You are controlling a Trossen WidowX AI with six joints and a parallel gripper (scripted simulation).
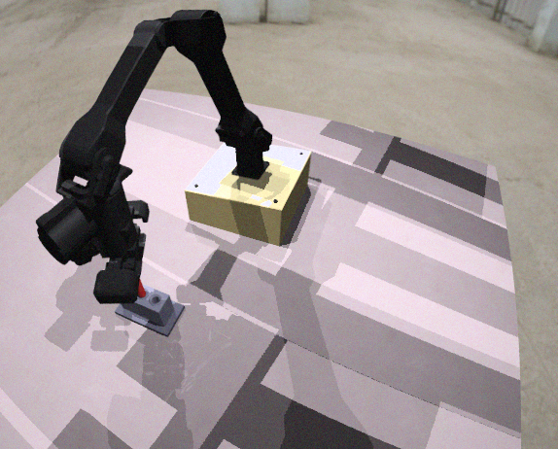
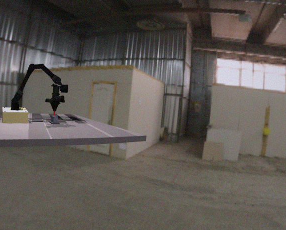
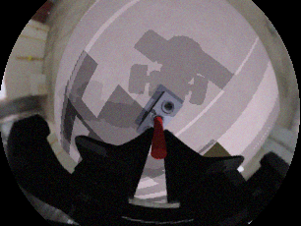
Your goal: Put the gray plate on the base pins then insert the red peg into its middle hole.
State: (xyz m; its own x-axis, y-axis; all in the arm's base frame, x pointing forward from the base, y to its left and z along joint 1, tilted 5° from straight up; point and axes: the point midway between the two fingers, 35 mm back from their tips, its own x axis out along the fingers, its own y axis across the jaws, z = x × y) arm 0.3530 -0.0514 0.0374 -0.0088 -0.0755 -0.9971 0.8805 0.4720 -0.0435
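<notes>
The red peg is right at my gripper tip. Also, from my gripper tip: gray plate (5 cm below); base (9 cm below).
</notes>
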